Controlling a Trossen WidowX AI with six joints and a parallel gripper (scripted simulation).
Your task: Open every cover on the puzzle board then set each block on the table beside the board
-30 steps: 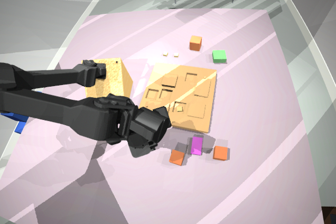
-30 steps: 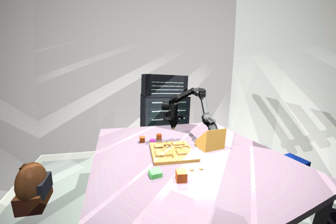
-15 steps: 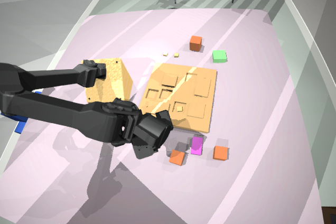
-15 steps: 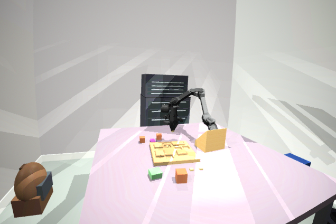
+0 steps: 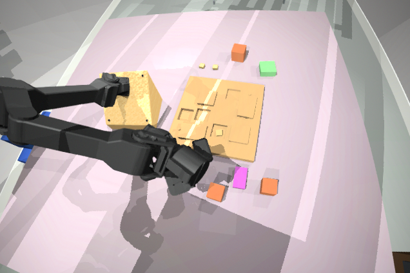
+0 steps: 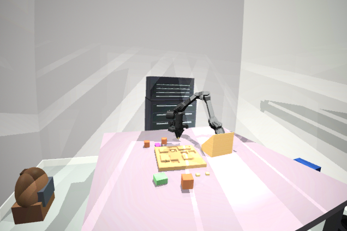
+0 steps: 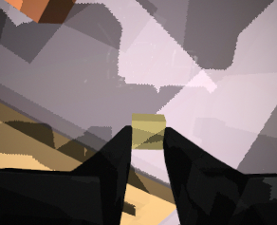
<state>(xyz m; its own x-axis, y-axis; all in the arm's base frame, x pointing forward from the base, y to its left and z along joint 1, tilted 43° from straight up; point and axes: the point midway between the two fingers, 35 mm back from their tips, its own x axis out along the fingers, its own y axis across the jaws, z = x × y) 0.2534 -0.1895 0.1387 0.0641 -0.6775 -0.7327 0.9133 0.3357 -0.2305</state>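
Right now my gripper tip is 8 cm short of the wooden puzzle board, 20 cm to the right of it and 4 cm above it. Also, from my gripper tip: orange block 14 cm ahead, 51 cm to the left, 3 cm below; green block 26 cm ahead, 44 cm to the left, 4 cm below.
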